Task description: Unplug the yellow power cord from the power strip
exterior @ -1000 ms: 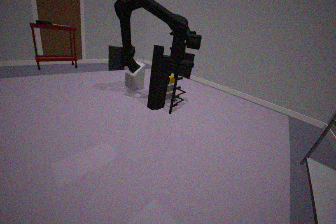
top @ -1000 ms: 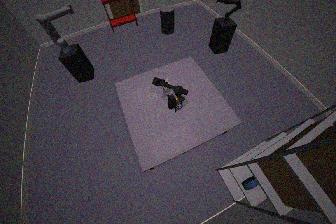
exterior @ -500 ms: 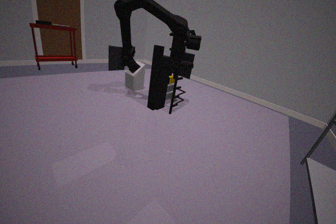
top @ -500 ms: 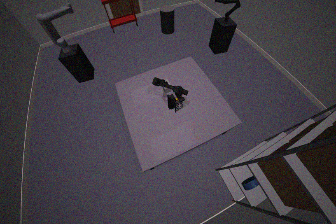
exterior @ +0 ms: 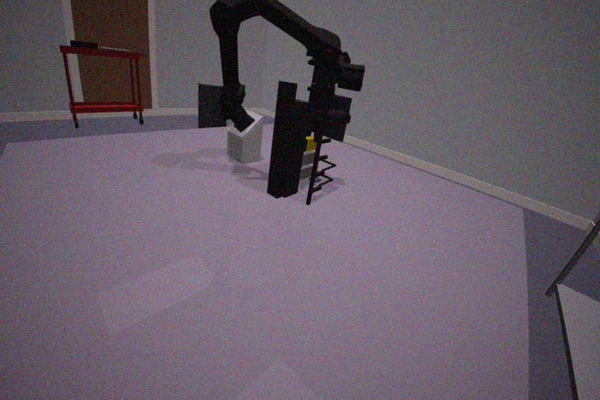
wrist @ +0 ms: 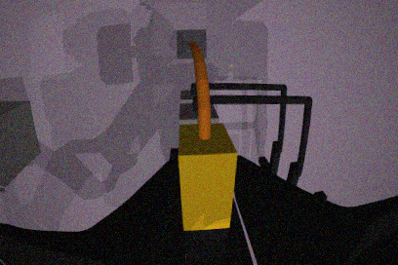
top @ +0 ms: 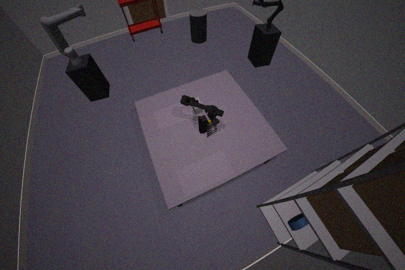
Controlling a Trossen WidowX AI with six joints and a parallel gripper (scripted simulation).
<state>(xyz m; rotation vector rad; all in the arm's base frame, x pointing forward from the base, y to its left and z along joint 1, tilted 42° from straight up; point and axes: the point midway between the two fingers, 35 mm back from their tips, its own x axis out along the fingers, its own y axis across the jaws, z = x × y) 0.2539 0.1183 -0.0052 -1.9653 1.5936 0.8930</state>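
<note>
My gripper tip is now 1 cm short of the yellow plug and 3 cm to the left of it.
</note>
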